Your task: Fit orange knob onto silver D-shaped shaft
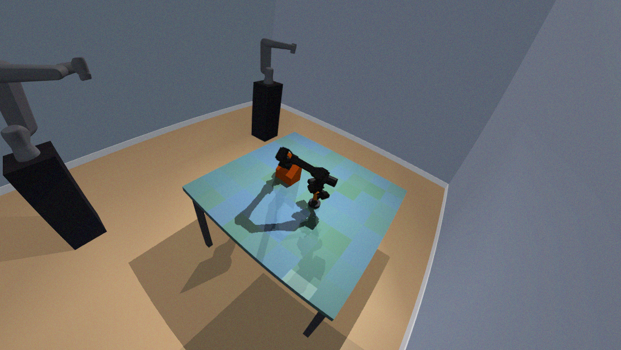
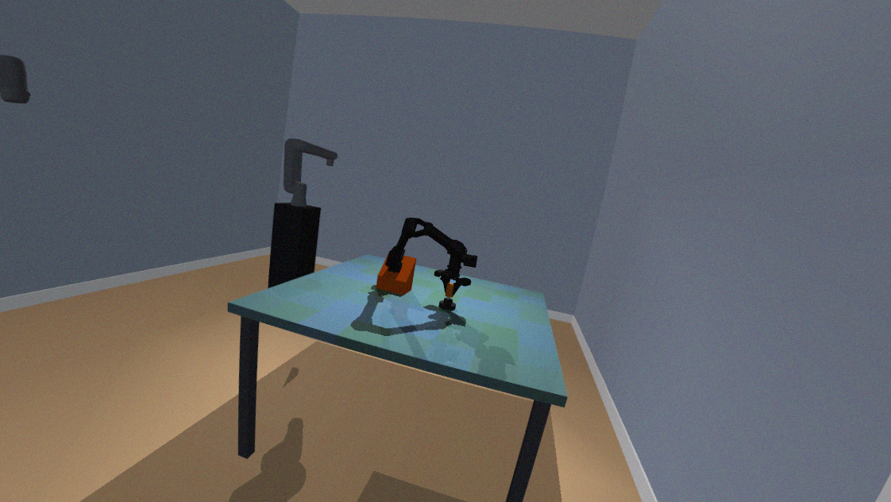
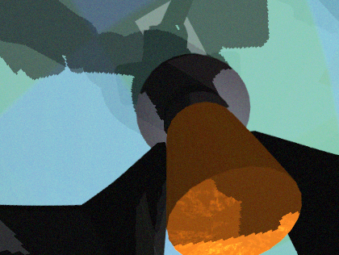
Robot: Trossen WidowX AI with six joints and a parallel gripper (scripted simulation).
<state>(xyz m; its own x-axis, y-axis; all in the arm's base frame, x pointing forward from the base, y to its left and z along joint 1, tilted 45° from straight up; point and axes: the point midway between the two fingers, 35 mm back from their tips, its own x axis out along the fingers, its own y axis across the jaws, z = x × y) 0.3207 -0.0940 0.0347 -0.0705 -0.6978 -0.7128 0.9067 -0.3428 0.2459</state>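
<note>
Right now the pedestal is 40 mm below my gripper tip. Also, from my gripper tip: orange knob: 30 mm above.
</note>
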